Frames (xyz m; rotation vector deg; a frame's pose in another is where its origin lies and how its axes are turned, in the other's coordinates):
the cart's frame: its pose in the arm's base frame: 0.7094 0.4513 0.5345 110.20 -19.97 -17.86
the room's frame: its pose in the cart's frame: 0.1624 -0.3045 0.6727 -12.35 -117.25 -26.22
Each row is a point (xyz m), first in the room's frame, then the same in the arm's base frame.
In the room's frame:
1: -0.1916 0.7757 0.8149
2: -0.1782 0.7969 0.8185
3: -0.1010 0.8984 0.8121
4: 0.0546 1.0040 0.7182
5: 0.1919 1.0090 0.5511
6: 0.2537 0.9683 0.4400
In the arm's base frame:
1: 0.3933 -0.0385 1.1134
2: 0.3836 -0.0575 1.1270
3: 0.3412 -0.1683 1.1743
4: 0.2918 -0.3710 1.1487
5: 0.2876 -0.5380 1.0112
6: 0.3017 -0.6046 0.8964

